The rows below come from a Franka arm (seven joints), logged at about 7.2 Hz.
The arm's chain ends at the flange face. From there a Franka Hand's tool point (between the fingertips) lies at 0.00 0.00 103.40 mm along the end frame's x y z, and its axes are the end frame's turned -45 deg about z.
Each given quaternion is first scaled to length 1.
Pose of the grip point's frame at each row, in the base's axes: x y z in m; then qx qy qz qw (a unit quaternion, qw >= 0):
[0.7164, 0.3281, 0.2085, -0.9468, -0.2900, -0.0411, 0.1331]
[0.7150, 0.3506, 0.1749, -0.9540, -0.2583, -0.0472, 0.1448]
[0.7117, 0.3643, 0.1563, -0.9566, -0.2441, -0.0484, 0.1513]
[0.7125, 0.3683, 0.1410, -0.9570, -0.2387, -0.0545, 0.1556]
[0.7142, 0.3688, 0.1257, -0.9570, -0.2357, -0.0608, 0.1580]
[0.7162, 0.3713, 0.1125, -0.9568, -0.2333, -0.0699, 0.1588]
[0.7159, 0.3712, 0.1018, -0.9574, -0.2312, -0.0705, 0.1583]
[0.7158, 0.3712, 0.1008, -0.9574, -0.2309, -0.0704, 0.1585]
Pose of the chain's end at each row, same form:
[0.7163, 0.2996, 0.3079, -0.9857, 0.0944, 0.0130, 0.1387]
[0.7134, 0.3195, 0.2735, -0.9802, 0.1264, 0.0118, 0.1518]
[0.7098, 0.3319, 0.2545, -0.9772, 0.1406, 0.0132, 0.1583]
[0.7094, 0.3348, 0.2388, -0.9755, 0.1457, 0.0092, 0.1646]
[0.7099, 0.3346, 0.2232, -0.9743, 0.1485, 0.0043, 0.1692]
[0.7100, 0.3365, 0.2097, -0.9732, 0.1506, -0.0038, 0.1735]
[0.7095, 0.3365, 0.1990, -0.9730, 0.1528, -0.0046, 0.1732]
[0.7094, 0.3365, 0.1980, -0.9729, 0.1531, -0.0044, 0.1734]

